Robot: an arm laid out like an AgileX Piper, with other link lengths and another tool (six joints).
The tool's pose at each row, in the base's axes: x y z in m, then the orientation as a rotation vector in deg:
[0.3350, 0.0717, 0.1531, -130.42, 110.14, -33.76]
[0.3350, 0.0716, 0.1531, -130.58, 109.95, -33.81]
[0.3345, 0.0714, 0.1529, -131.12, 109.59, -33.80]
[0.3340, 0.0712, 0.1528, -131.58, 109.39, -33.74]
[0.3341, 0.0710, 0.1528, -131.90, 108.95, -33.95]
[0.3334, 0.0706, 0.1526, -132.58, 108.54, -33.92]
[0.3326, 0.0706, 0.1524, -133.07, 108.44, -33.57]
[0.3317, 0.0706, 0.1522, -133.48, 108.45, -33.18]
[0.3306, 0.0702, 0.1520, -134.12, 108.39, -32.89]
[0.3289, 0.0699, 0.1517, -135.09, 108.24, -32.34]
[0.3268, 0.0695, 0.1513, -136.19, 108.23, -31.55]
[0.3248, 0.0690, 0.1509, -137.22, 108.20, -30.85]
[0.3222, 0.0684, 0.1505, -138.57, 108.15, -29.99]
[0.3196, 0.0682, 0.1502, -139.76, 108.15, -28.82]
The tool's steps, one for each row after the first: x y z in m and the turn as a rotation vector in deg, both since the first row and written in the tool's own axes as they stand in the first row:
[0.0001, 0.0000, 0.0000, 0.03, 0.00, -0.16]
[0.0002, 0.0006, 0.0001, -0.07, 0.03, -0.60]
[0.0003, 0.0011, 0.0000, -0.24, 0.06, -0.92]
[0.0005, 0.0011, 0.0001, -0.11, 0.11, -1.28]
[0.0007, 0.0019, 0.0001, -0.28, 0.15, -1.81]
[0.0006, 0.0027, 0.0000, -0.60, 0.06, -2.09]
[0.0004, 0.0036, -0.0002, -0.96, -0.03, -2.29]
[0.0006, 0.0047, -0.0003, -1.38, -0.01, -2.64]
[0.0007, 0.0065, -0.0006, -2.02, -0.07, -3.19]
[0.0007, 0.0086, -0.0009, -2.88, -0.16, -3.74]
[0.0008, 0.0107, -0.0012, -3.67, -0.22, -4.26]
[0.0010, 0.0133, -0.0016, -4.68, -0.26, -4.95]
[0.0008, 0.0159, -0.0022, -5.72, -0.51, -5.52]

